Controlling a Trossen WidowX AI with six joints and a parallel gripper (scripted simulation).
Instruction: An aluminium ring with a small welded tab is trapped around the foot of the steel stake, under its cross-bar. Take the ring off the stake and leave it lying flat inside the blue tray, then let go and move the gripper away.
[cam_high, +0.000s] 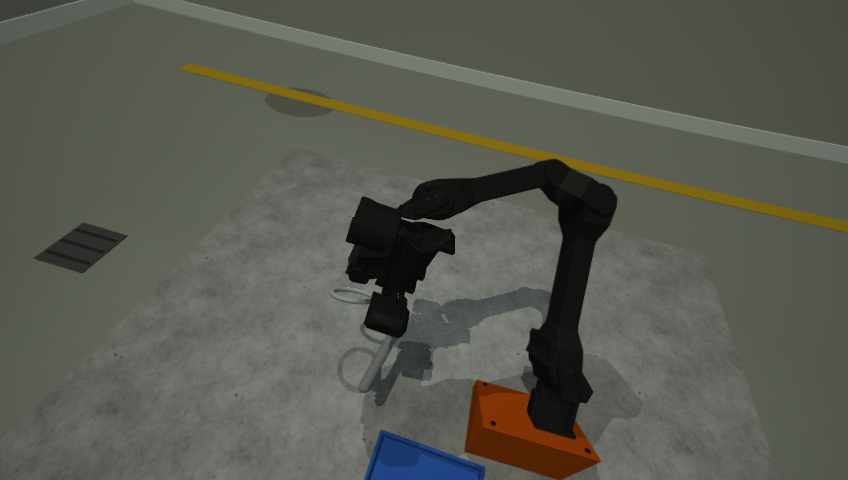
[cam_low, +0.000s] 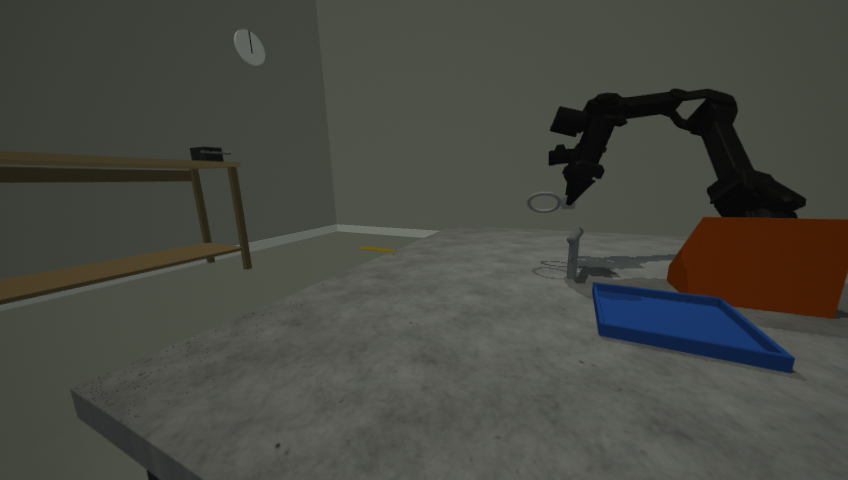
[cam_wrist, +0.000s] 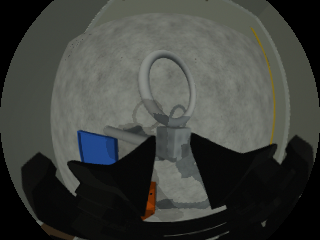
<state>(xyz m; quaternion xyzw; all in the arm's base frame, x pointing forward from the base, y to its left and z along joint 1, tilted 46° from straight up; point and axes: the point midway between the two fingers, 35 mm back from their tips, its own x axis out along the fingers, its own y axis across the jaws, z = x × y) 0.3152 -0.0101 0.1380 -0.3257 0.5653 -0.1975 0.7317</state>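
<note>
Now: the aluminium ring 40 mm ahead of my gripper tip. The rest, counted from my gripper tip: blue tray 260 mm to the left, 160 mm below, 140 mm behind.
</note>
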